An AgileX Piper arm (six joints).
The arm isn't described. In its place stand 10 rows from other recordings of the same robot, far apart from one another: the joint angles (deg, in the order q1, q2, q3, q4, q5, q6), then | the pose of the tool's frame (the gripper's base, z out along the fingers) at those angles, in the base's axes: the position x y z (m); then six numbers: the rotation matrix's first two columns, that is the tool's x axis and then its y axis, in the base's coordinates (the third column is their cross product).
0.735, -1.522, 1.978, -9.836, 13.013, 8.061 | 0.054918 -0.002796 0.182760 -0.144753 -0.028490 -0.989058 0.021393 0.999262 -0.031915
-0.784, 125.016, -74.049, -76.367, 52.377, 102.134 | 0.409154 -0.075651 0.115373 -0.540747 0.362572 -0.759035 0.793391 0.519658 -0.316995
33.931, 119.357, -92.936, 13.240, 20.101, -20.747 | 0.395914 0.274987 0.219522 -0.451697 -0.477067 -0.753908 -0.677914 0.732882 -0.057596
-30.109, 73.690, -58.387, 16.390, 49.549, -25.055 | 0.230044 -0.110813 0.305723 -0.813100 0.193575 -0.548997 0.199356 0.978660 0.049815
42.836, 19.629, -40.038, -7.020, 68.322, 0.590 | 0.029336 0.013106 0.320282 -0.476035 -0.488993 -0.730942 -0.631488 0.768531 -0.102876
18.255, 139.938, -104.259, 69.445, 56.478, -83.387 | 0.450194 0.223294 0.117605 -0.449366 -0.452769 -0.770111 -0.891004 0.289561 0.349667
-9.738, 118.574, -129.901, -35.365, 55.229, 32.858 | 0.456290 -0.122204 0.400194 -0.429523 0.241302 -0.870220 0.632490 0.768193 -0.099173
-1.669, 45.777, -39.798, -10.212, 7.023, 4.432 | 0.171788 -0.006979 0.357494 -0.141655 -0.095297 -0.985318 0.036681 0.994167 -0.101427
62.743, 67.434, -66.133, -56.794, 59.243, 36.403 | 0.161349 0.170318 0.396961 -0.277564 -0.581087 -0.765046 -0.369527 0.799647 -0.473301
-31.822, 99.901, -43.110, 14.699, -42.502, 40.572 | 0.286773 -0.196319 0.195175 0.424856 0.643994 -0.636215 0.530704 0.392175 0.751367
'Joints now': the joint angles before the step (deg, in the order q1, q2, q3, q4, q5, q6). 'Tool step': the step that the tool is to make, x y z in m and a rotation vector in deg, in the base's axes. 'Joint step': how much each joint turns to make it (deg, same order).
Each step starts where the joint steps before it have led.
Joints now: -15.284, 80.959, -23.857, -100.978, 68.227, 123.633
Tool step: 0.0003, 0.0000, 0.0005, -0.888, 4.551, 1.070
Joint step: 0.015, -0.005, 0.017, -0.403, 0.153, -4.578
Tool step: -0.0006, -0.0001, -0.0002, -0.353, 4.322, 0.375
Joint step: -0.018, 0.005, -0.018, 0.437, 0.117, -4.506
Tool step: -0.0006, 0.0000, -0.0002, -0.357, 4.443, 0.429
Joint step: 0.012, 0.001, -0.002, 0.426, 0.142, -4.614
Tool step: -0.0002, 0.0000, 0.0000, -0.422, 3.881, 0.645
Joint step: -0.001, -0.012, 0.017, 0.057, 0.059, -3.972
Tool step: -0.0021, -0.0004, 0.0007, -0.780, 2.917, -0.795
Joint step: -0.025, 0.016, 0.015, 0.744, 1.197, -3.026
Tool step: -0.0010, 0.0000, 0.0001, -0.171, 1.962, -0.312
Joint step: 0.031, -0.013, -0.009, 0.564, 0.432, -2.092
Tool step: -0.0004, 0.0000, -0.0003, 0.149, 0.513, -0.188
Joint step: -0.004, 0.011, -0.006, 0.343, 0.022, -0.573
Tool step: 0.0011, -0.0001, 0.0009, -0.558, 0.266, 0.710
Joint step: -0.003, 0.001, -0.021, -0.888, 0.021, -0.143
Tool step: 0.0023, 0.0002, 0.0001, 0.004, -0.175, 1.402
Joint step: 0.007, -0.005, -0.022, -1.178, -0.857, 0.317
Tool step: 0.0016, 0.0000, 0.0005, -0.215, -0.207, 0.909
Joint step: -0.021, 0.003, -0.046, -0.940, -0.401, 0.318
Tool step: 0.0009, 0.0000, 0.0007, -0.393, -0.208, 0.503
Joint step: 0.007, 0.002, -0.018, -0.702, 0.012, 0.313
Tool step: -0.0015, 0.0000, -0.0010, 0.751, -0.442, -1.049
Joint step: 0.002, -0.016, -0.014, 1.271, 0.026, 0.212
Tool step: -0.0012, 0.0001, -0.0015, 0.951, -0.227, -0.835
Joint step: -0.007, 0.021, -0.001, 1.240, -0.258, 0.039
